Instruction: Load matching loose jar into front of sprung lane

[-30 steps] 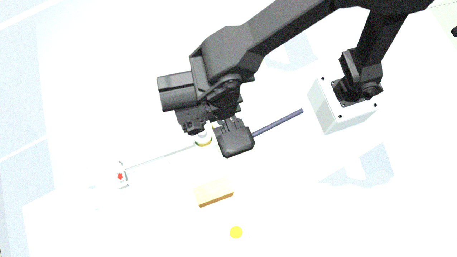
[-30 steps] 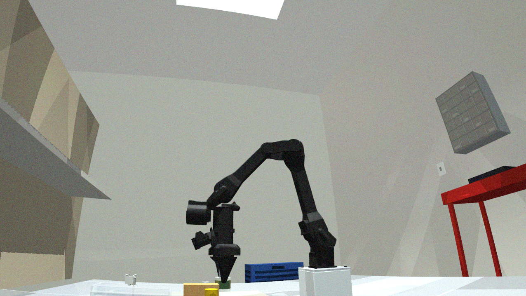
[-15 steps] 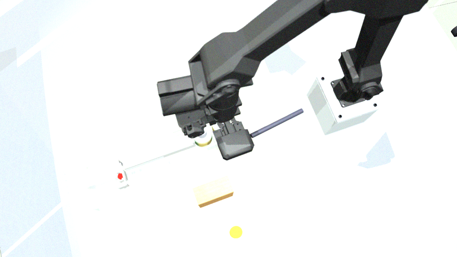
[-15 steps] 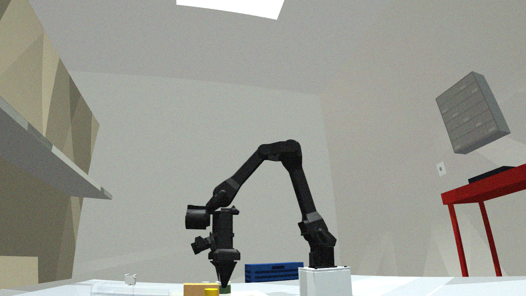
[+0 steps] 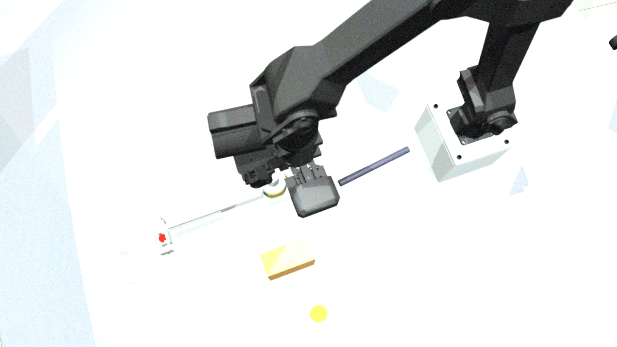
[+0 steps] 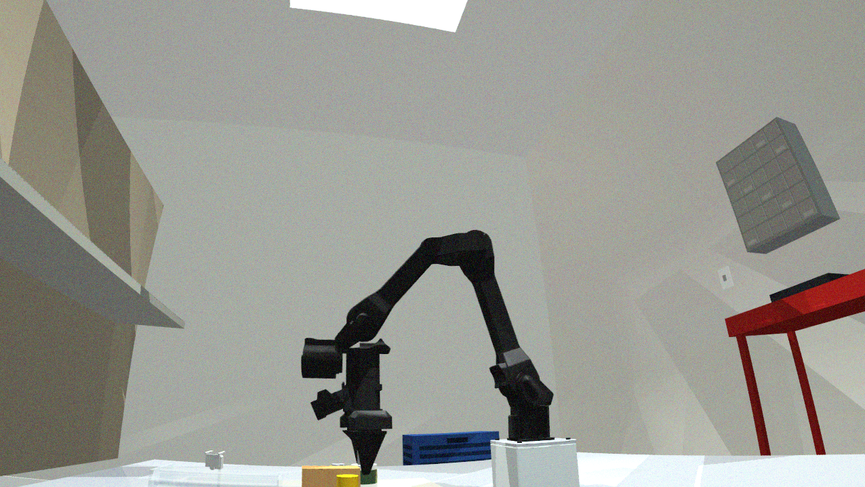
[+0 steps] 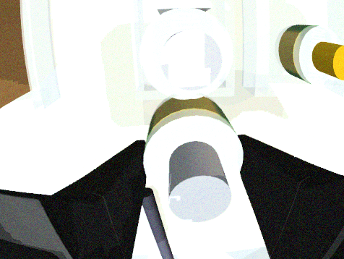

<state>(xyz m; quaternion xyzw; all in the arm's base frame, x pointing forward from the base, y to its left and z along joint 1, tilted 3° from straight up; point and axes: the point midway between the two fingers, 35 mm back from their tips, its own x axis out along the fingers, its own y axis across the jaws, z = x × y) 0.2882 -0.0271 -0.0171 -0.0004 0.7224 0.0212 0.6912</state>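
Right now my gripper tip is 13 cm past the dark rod, 2 cm to the right of it and 4 cm above it. The rest, counted from my gripper tip: clear sprung lane: 19 cm ahead, 3 cm to the left, 3 cm below; then red mark: 23 cm ahead, 4 cm to the left, 2 cm above.
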